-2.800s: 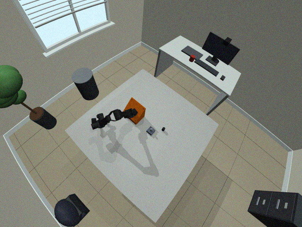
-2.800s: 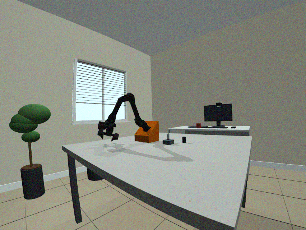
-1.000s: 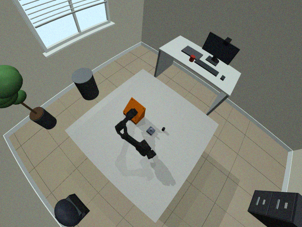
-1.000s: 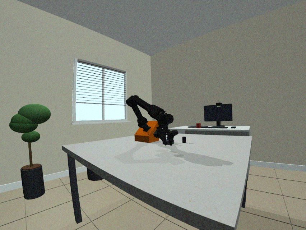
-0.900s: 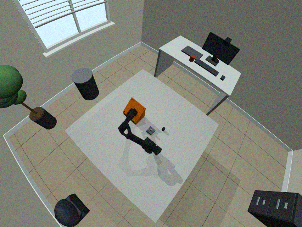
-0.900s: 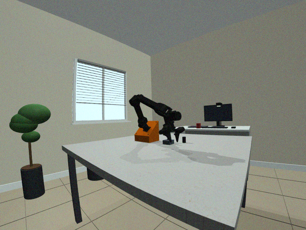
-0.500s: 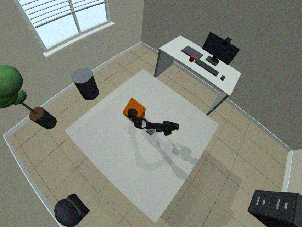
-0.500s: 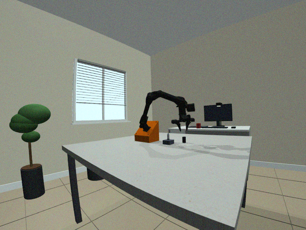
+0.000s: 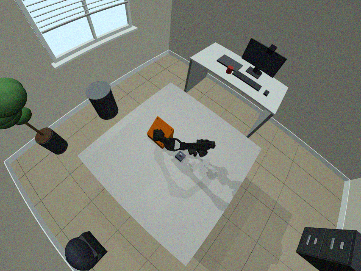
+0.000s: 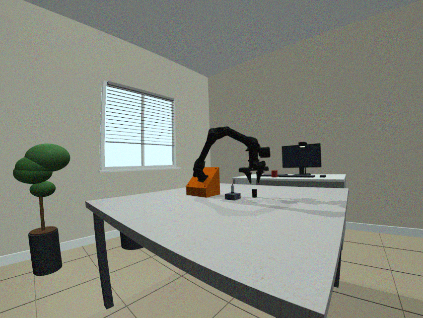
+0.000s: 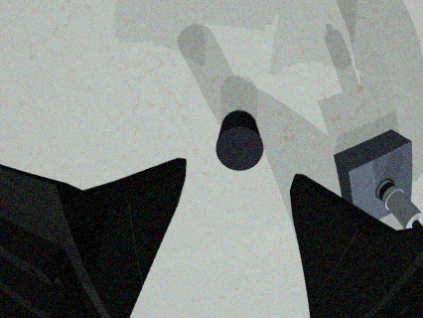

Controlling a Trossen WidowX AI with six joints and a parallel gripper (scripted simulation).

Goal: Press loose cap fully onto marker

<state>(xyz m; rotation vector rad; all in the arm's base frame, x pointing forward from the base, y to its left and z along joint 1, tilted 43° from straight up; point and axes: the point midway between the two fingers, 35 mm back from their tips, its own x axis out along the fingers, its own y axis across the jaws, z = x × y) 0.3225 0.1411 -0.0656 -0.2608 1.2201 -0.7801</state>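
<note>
My gripper tip is 6 cm above the black marker cap. Also, from my gripper tip: holder block 12 cm to the right, 8 cm behind, 7 cm below.
</note>
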